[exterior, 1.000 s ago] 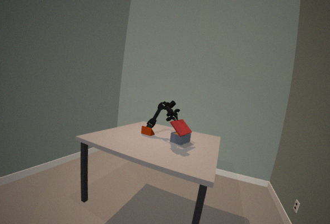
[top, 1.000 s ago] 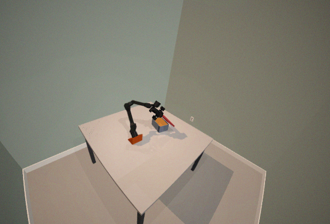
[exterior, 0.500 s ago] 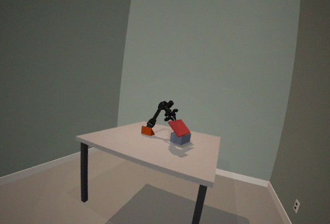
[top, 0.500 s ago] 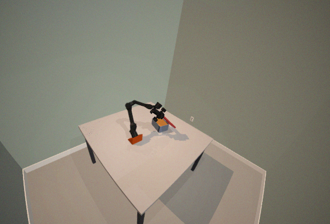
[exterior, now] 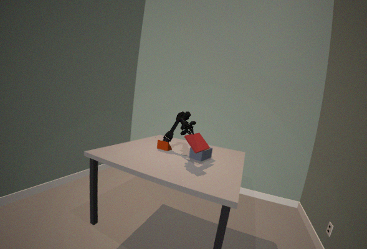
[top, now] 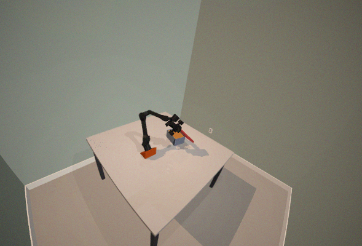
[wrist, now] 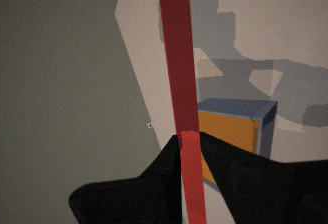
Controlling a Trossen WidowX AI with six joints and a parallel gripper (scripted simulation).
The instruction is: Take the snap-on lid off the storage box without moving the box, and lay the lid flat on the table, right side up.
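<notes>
My gripper tip is 60 mm short of the red lid, 20 mm to the left of it and 50 mm above it. The rest, counted from my gripper tip: grey-blue storage box: 80 mm ahead, 110 mm to the left, 180 mm below.
</notes>
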